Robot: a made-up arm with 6 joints.
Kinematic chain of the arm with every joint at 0, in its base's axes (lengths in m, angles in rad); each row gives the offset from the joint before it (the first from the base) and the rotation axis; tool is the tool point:
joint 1: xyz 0 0 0.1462 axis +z
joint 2: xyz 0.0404 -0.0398 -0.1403 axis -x
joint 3: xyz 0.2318 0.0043 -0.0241 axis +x
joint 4: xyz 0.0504 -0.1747 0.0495 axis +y
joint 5: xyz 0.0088 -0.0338 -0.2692 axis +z
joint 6: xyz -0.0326 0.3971 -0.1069 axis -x
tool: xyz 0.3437 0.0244 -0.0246
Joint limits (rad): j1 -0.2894..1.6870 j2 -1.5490..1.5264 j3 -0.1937..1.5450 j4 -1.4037..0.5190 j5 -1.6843..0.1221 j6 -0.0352..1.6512
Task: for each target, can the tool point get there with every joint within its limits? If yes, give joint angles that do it. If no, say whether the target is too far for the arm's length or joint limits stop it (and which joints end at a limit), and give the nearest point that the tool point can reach.
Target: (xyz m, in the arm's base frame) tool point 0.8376 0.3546 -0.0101
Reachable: yes | joints 0.0415 -1.1197 0.8209 -0.0921 -0.7245 1.2932
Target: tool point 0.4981 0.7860 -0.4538
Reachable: yes | joints 1.1360 -1.0916 0.4012 -0.7830 -1.4233 1.0293
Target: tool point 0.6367 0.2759 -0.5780
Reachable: yes | joints 0.4656 -0.1848 0.2755 0.3115 -1.0142 0.4271
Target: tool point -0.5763 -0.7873 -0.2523
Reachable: no: joint limits stop it (at a limit: joint 1, joint 4, joint 5, joint 6) | nearest point 0.1868 -0.8507 -0.2062 | short by 0.767 m
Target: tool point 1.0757 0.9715 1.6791
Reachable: no: too far | nearest point 0.5899 0.5328 0.6722 | short by 1.201 m
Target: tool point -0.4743 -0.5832 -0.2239
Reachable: no: joint limits stop it (at a limit: joint 1, joint 3, joint 4, joint 5) | nearest point 0.1859 -0.6102 -0.1668 | short by 0.663 m
